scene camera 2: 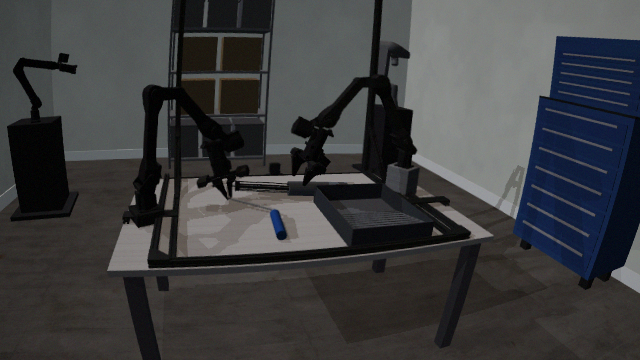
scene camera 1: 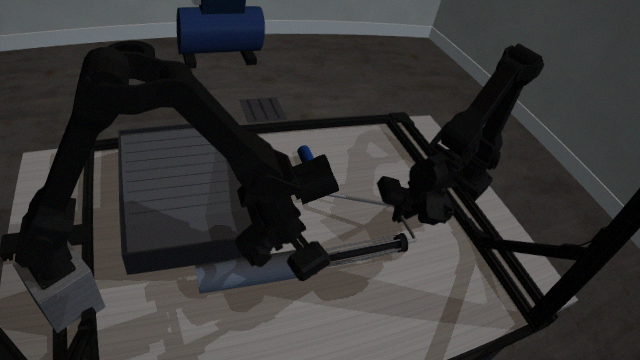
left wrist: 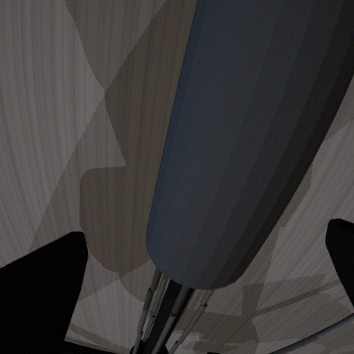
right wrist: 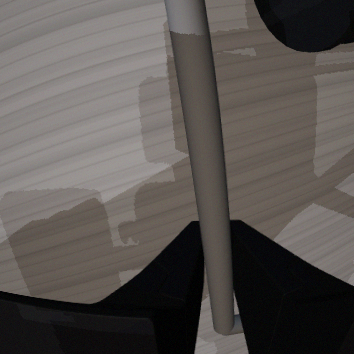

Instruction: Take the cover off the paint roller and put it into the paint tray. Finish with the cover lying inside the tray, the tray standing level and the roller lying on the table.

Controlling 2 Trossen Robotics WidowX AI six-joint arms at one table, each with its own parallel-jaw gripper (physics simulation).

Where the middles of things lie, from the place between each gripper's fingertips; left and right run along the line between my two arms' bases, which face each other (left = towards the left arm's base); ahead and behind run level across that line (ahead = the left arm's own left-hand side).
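The grey-blue roller cover point(scene camera 1: 223, 275) is 7 cm to the left of my left hand, and it is also 3 cm below that hand and 2 cm ahead of it. The dark paint tray point(scene camera 2: 361, 214) is 28 cm ahead of my left hand, 14 cm to the left of it and 3 cm below it. Going by their middles, of the things named here the grey-blue roller cover is the nearest to my left hand.
As for the grey-blue roller cover and my right hand, the hand is 35 cm to the right of the cover, 1 cm below it and 1 cm past it. The dark paint tray is 42 cm to the left of my right hand, 24 cm ahead of it and 1 cm above it.
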